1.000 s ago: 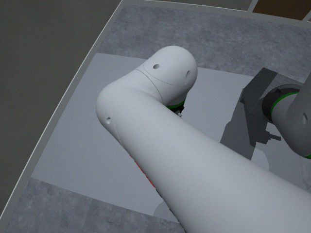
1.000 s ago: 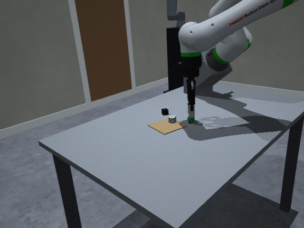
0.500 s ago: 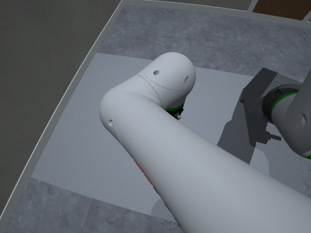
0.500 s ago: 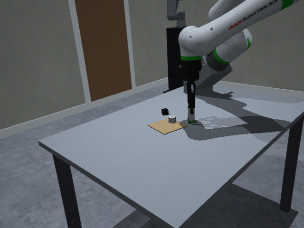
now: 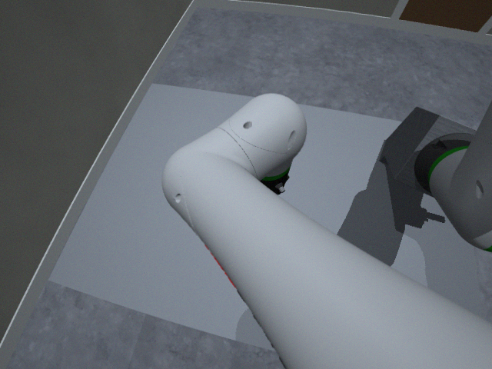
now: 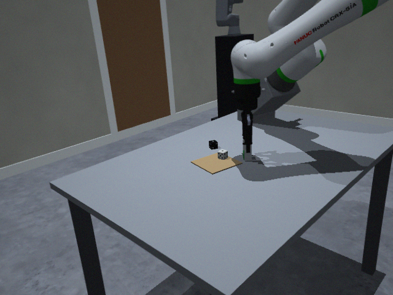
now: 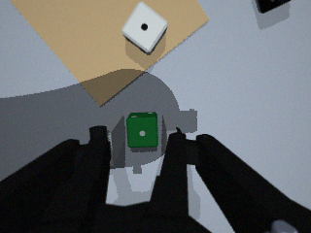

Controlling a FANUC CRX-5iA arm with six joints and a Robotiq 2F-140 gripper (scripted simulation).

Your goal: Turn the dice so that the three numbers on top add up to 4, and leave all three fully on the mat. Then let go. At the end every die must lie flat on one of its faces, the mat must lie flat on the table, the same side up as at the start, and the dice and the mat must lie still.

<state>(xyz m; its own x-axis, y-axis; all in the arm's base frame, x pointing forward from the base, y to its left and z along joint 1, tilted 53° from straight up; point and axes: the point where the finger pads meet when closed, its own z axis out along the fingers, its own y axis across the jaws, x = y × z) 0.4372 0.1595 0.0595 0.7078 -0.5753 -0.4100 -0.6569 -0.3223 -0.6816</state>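
Right now my hand is 20 mm above the green die. Also, from my hand: tan mat 110 mm ahead, 60 mm to the right, 30 mm below; white die 70 mm to the right, 60 mm ahead, 20 mm below; black die 180 mm to the right, 20 mm below, 10 mm ahead.
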